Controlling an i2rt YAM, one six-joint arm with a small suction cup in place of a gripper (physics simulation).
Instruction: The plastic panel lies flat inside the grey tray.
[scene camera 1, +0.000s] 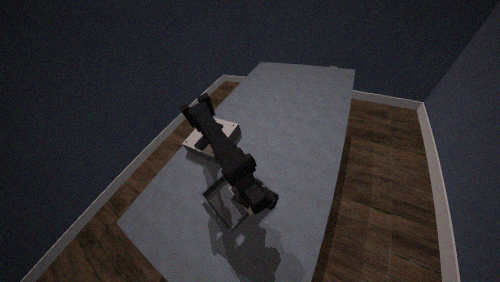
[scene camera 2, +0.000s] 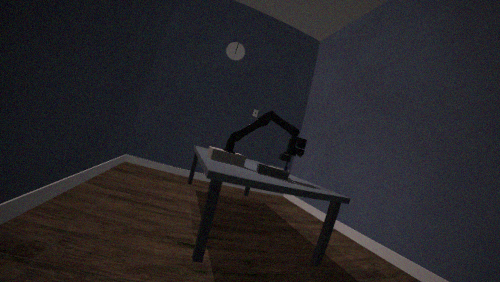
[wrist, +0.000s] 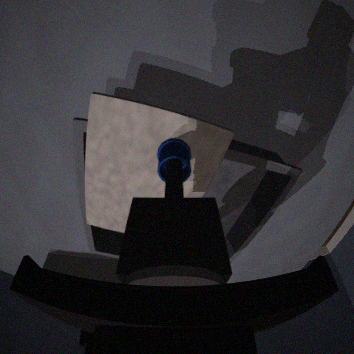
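Pixels of known places: hand, tool point: (scene camera 2: 284, 171) (wrist: 173, 148); arm's base, link origin: (scene camera 2: 228, 151).
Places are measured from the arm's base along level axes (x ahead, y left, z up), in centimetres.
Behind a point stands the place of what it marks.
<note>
The pale plastic panel (wrist: 123, 158) @[x 40.8, y -15.6, z -2.2 cm] hangs flat on my blue suction cup (wrist: 174, 159) @[x 41.0, y -20.1, z -3.3 cm] (scene camera 2: 286, 164) @[x 41.0, y -20.1, z -3.3 cm], which sits on its right part. The panel is low over the grey tray (wrist: 281, 168) @[x 38.7, y -31.7, z -2.8 cm] (scene camera 1: 213, 186) @[x 19.5, y -22.4, z -4.5 cm] (scene camera 2: 272, 170) @[x 26.4, y -30.8, z -3.7 cm] and covers the tray's left part in the wrist view. The tray's right part and its dark inner wall show beside the panel. I cannot tell whether the panel touches the tray floor. In scene camera 1 the arm's wrist hides the cup and most of the panel.
The tray lies near the middle of the grey table (scene camera 1: 297, 133) @[x 43.0, y 26.9, z -7.8 cm] (scene camera 2: 314, 191) @[x 43.3, y -59.2, z -7.8 cm]. The arm's pale base block (scene camera 1: 229, 127) @[x 7.5, y 10.2, z 0.1 cm] (scene camera 2: 225, 155) @[x -3.5, y -11.3, z -2.8 cm] stands at the table's left edge. Wooden floor (scene camera 1: 385, 175) surrounds the table.
</note>
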